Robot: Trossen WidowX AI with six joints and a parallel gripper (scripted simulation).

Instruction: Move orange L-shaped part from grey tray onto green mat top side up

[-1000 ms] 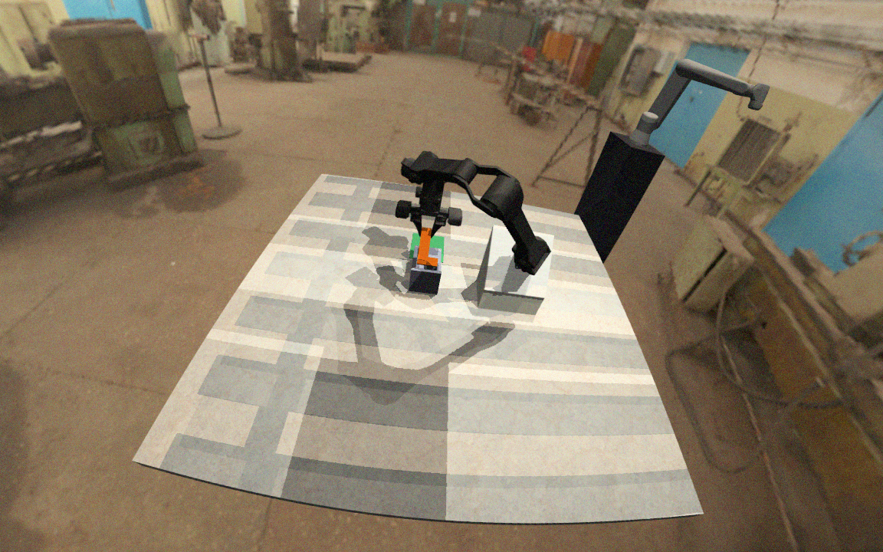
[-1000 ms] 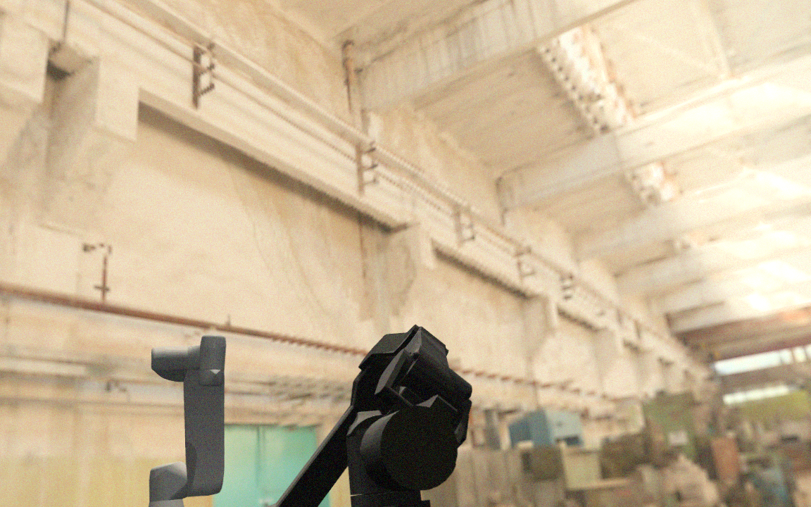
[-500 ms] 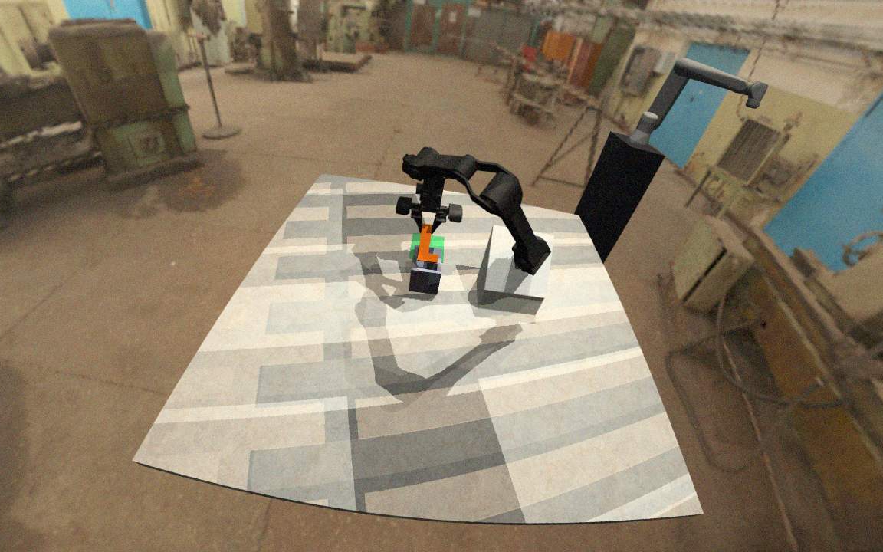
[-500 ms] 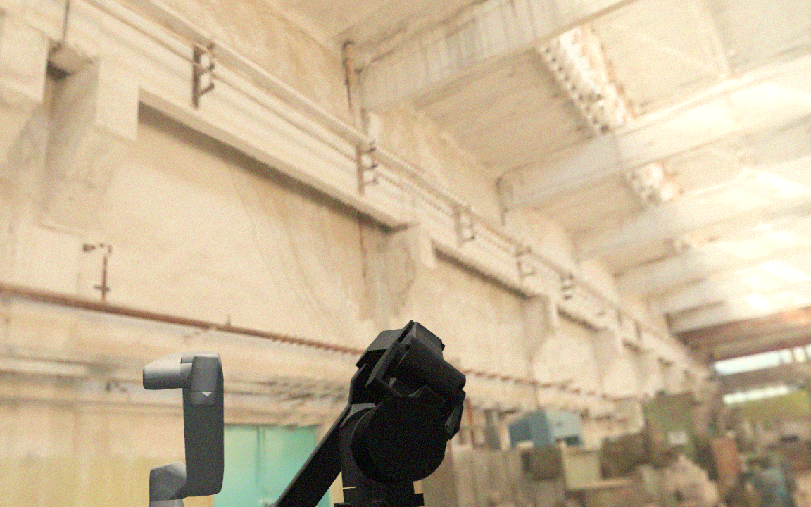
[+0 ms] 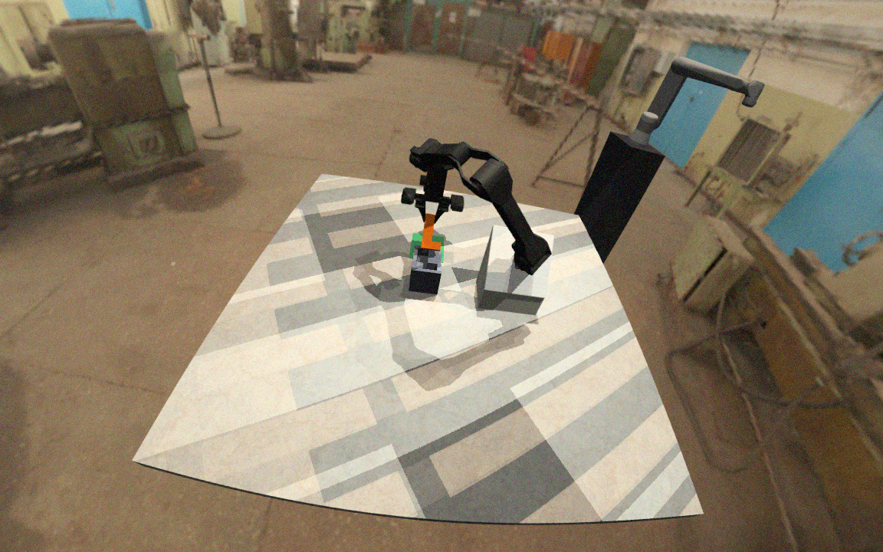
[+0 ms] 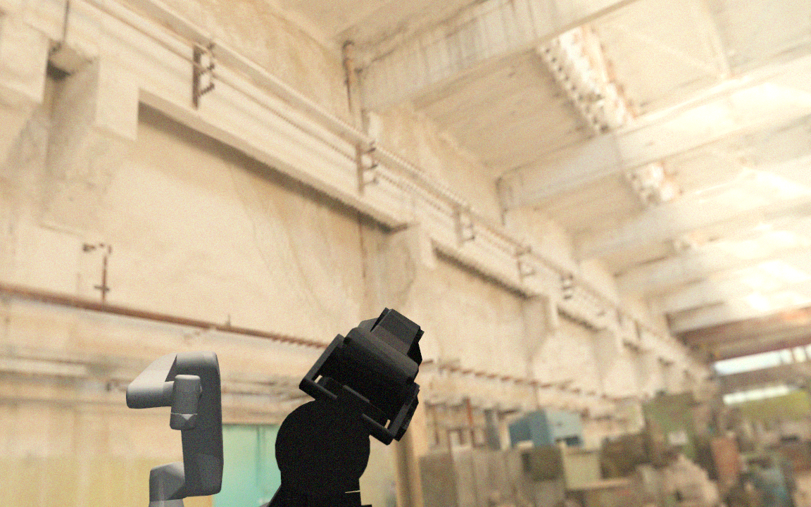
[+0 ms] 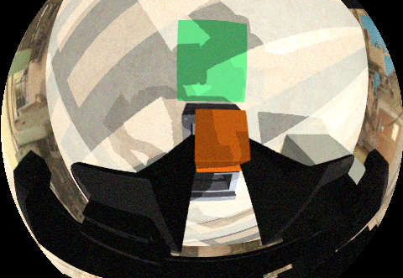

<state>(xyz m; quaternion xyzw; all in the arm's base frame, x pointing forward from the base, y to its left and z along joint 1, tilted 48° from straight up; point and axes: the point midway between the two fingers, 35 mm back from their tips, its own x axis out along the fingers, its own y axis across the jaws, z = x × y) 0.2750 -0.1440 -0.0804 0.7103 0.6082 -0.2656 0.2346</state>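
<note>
My gripper tip is 170 mm above the green mat, 70 mm to the left of it and 10 mm past it. From my gripper tip the other things lie so: orange L-shaped part: 40 mm to the left, 30 mm below, 10 mm behind.
</note>
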